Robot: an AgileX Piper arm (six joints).
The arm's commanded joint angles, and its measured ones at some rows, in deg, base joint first. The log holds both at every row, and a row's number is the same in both.
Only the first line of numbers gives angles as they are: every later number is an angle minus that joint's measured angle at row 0.
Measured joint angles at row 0:
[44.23 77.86 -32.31 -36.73 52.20 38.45]
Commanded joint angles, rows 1 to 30:
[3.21 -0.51 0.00 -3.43 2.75 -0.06]
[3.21 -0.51 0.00 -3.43 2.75 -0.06]
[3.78 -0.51 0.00 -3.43 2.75 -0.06]
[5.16 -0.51 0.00 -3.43 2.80 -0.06]
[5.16 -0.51 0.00 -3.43 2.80 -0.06]
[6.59 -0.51 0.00 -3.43 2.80 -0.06]
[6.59 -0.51 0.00 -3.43 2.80 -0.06]
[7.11 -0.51 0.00 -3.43 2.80 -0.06]
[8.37 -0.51 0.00 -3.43 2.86 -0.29]
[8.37 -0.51 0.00 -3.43 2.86 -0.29]
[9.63 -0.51 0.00 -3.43 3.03 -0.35]
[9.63 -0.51 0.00 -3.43 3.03 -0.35]
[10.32 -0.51 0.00 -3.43 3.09 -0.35]
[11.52 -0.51 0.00 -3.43 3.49 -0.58]
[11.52 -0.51 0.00 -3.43 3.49 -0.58]
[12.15 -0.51 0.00 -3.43 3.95 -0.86]
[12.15 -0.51 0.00 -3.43 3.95 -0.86]
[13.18 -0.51 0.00 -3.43 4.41 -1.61]
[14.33 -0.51 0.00 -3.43 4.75 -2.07]
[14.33 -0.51 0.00 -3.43 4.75 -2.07]
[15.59 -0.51 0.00 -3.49 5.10 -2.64]
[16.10 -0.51 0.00 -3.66 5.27 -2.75]
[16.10 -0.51 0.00 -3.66 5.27 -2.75]
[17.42 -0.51 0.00 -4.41 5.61 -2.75]
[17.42 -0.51 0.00 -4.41 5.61 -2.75]
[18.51 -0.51 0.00 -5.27 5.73 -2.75]
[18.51 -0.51 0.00 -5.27 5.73 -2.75]
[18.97 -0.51 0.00 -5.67 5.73 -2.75]
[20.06 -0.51 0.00 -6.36 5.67 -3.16]
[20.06 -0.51 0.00 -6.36 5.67 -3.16]
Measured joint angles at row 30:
[18.85 0.00 0.00 -1.83 2.92 -2.18]
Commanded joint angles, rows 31 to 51:
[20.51 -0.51 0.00 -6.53 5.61 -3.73]
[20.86 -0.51 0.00 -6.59 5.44 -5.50]
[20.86 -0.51 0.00 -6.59 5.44 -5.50]
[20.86 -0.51 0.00 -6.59 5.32 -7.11]
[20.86 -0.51 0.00 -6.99 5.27 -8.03]
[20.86 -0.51 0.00 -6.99 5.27 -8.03]
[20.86 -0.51 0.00 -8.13 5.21 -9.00]
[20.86 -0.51 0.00 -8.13 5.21 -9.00]
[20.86 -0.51 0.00 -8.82 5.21 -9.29]
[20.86 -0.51 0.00 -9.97 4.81 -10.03]
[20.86 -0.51 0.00 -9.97 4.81 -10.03]
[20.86 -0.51 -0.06 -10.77 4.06 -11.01]
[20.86 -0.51 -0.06 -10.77 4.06 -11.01]
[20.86 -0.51 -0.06 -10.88 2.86 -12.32]
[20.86 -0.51 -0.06 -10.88 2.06 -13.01]
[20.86 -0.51 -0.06 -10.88 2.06 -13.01]
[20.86 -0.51 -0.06 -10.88 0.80 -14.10]
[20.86 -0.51 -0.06 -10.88 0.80 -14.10]
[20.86 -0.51 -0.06 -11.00 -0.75 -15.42]
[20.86 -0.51 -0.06 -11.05 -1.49 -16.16]
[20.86 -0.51 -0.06 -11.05 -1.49 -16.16]
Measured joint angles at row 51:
[20.69 0.00 0.00 -7.22 -0.92 -13.64]
